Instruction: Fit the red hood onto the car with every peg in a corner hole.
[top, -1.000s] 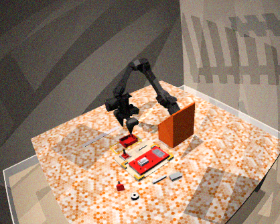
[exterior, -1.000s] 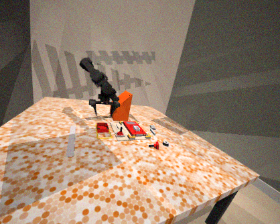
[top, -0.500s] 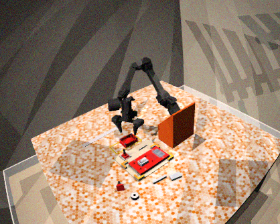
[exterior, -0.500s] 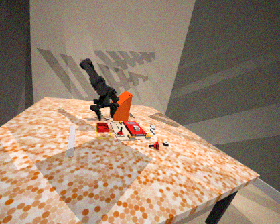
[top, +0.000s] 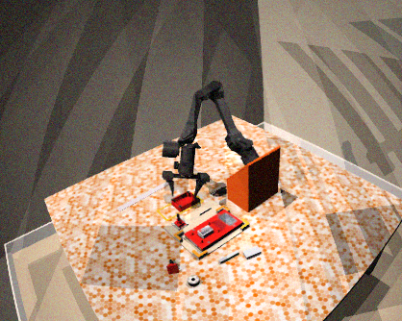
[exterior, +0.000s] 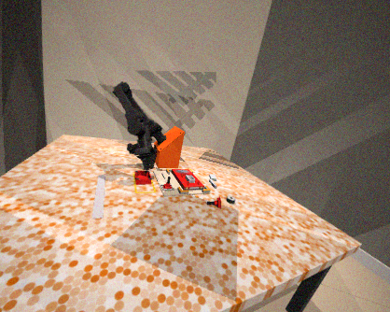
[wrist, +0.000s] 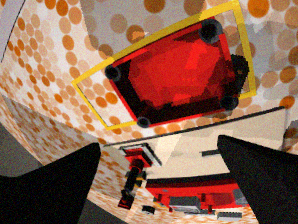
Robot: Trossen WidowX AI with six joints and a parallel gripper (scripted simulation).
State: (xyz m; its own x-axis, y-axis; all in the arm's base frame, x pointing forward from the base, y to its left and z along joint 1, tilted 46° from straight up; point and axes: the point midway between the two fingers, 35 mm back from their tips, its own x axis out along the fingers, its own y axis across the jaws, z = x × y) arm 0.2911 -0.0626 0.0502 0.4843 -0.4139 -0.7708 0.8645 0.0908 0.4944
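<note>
Right now the red hood is 1 cm behind my gripper tip, 3 cm to the right of it and 5 cm below it. The rest, counted from my gripper tip: grey engine block (2 cm ahead, 21 cm to the left, 4 cm below); dark wheel (16 cm ahead, 37 cm to the left, 5 cm below); white strip (12 cm ahead, 18 cm to the right, 6 cm below).
</note>
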